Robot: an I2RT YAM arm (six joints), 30 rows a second.
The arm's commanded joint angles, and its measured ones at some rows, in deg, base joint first. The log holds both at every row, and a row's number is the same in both.
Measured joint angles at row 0:
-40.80, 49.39, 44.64, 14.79, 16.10, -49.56
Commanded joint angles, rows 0 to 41:
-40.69, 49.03, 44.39, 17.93, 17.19, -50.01
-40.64, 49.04, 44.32, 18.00, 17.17, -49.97
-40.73, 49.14, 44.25, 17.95, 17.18, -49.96
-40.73, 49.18, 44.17, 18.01, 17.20, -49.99
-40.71, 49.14, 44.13, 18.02, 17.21, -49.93
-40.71, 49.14, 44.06, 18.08, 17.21, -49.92
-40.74, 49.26, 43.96, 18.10, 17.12, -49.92
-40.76, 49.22, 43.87, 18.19, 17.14, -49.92
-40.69, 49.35, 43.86, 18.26, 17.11, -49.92
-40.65, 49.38, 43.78, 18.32, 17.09, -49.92
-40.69, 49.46, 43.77, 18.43, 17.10, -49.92
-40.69, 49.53, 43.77, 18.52, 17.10, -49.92
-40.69, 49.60, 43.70, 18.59, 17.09, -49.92
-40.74, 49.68, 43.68, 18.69, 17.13, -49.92
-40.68, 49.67, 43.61, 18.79, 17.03, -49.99
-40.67, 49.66, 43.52, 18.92, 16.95, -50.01
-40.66, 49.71, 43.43, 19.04, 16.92, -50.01
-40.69, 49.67, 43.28, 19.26, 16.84, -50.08
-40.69, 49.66, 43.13, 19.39, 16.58, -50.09
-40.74, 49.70, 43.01, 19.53, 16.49, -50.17
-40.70, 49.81, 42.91, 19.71, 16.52, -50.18
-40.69, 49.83, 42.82, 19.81, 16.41, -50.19
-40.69, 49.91, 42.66, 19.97, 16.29, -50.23
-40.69, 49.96, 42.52, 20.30, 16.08, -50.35
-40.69, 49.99, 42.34, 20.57, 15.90, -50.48
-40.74, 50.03, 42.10, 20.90, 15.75, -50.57
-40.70, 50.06, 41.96, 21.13, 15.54, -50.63
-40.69, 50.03, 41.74, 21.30, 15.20, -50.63
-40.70, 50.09, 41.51, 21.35, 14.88, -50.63
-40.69, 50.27, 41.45, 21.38, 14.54, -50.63
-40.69, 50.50, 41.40, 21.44, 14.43, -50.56
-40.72, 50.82, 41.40, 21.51, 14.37, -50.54
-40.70, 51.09, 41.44, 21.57, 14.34, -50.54
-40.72, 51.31, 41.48, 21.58, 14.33, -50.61
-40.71, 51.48, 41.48, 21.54, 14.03, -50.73
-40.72, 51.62, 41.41, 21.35, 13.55, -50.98
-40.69, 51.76, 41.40, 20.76, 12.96, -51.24
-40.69, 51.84, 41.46, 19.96, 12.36, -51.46
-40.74, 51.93, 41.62, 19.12, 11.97, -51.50
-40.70, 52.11, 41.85, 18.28, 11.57, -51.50
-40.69, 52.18, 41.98, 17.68, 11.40, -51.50
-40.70, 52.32, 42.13, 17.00, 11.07, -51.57
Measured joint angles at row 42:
-40.05, 51.75, 41.82, 19.84, 10.07, -50.74
